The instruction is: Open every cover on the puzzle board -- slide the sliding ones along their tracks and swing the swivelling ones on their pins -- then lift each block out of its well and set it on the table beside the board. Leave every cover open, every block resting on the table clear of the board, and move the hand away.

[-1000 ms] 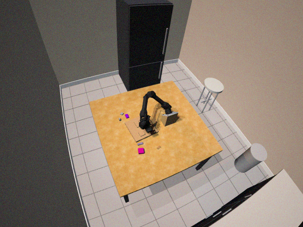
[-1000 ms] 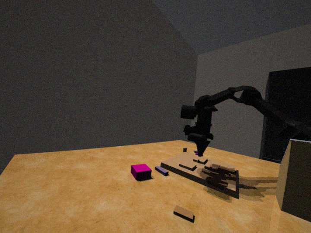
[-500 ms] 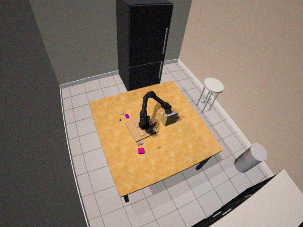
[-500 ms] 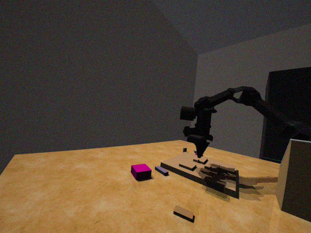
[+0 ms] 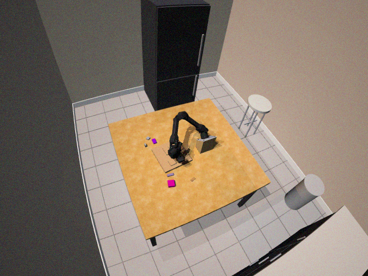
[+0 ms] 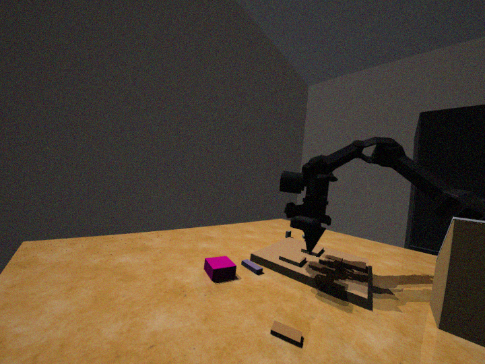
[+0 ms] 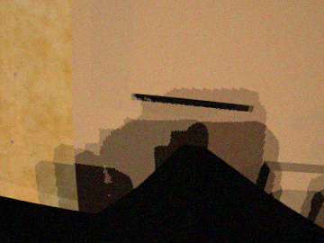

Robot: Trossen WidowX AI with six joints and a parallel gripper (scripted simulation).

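The lavender block is 11 cm ahead of my gripper tip, 11 cm to the left of it and 6 cm below it. From my gripper tip the other things lie so: purple block 11 cm ahead, 31 cm to the right, 5 cm below; magenta block 14 cm ahead, 20 cm to the left, 5 cm below.
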